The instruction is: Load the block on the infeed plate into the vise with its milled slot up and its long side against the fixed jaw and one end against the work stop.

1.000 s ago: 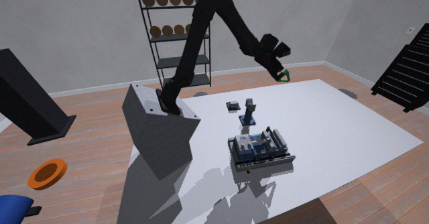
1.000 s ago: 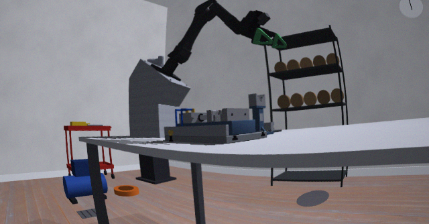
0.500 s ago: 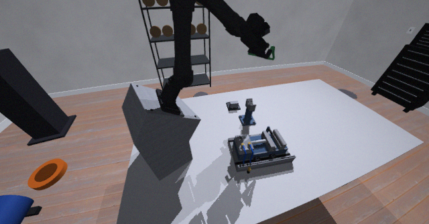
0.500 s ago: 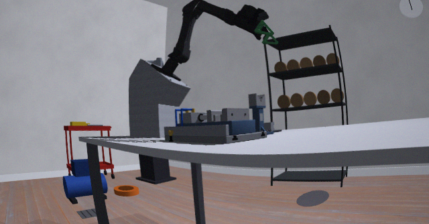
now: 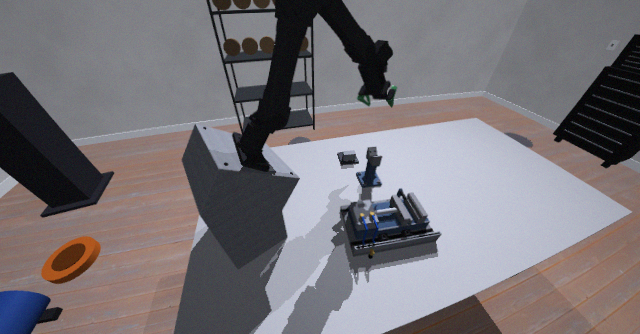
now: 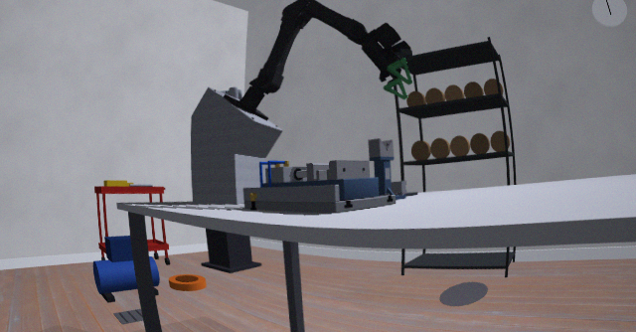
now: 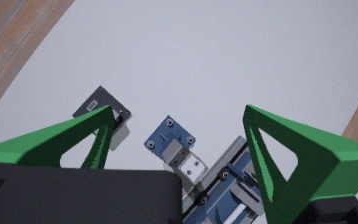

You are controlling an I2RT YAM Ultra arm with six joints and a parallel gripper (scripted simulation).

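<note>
Right now the part is 290 mm below my hand, 80 mm behind it and 70 mm to the left of it. From my hand the other things lie so: work stop 280 mm to the right, 230 mm below, 50 mm behind; then fixed jaw 340 mm to the right, 240 mm below, 30 mm behind; then moving jaw 320 mm to the right, 240 mm below, 100 mm behind.
</note>
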